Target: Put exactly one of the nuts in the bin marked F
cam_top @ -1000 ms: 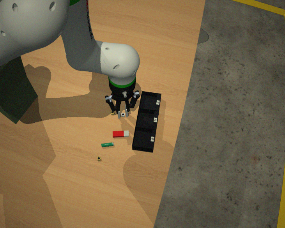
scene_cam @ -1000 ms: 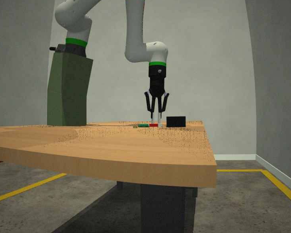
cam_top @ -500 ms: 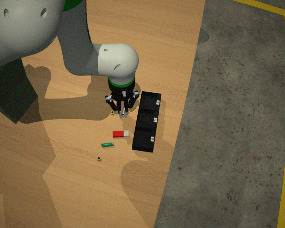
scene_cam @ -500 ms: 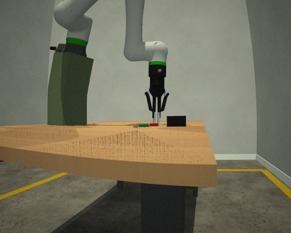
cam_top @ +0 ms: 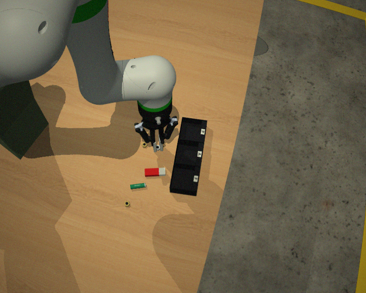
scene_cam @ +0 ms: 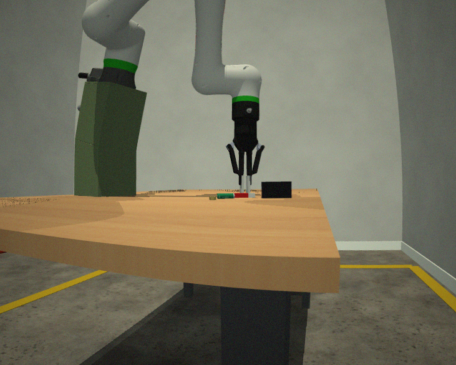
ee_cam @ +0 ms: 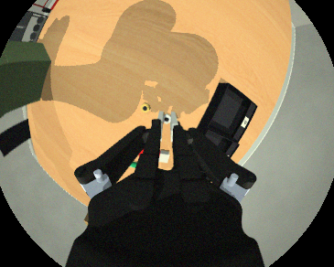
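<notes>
The green battery lies 150 mm to the right of my hand, 30 mm below it and 20 mm behind it. Also, from my hand: grey nut: 30 mm below.
</notes>
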